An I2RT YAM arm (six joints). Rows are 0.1 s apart.
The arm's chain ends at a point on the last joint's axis. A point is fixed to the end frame.
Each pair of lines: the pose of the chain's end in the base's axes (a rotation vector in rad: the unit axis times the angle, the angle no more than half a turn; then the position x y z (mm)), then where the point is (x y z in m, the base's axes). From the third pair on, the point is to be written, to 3 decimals.
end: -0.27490 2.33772 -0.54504 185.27 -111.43 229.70
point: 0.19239 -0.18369 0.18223
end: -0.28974 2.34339 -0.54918 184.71 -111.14 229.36
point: 0.19193 -0.18366 0.18231
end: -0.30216 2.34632 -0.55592 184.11 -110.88 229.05
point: 0.191 -0.184 0.183
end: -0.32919 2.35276 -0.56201 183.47 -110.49 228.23
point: 0.191 -0.184 0.182
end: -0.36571 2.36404 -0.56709 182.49 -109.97 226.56
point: 0.191 -0.184 0.182
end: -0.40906 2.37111 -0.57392 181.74 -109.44 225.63
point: 0.191 -0.184 0.182
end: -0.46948 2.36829 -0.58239 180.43 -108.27 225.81
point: 0.192 -0.183 0.183
